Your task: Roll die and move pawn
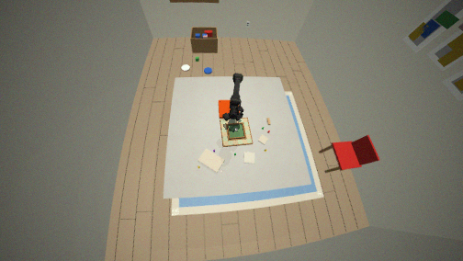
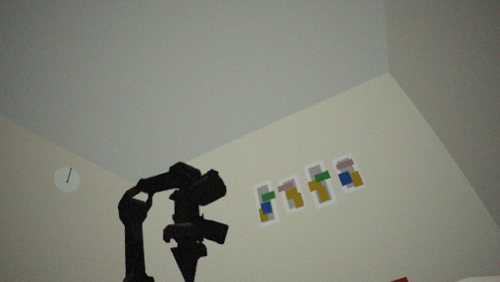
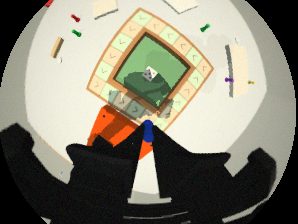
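Now: the die 11 cm below my gripper tip, 6 cm ahead of it and 5 cm to the left of it. From my gripper tip the other things lie so: blue pawn 1 cm above; then green dice tray 13 cm below, 7 cm ahead, 5 cm to the left.
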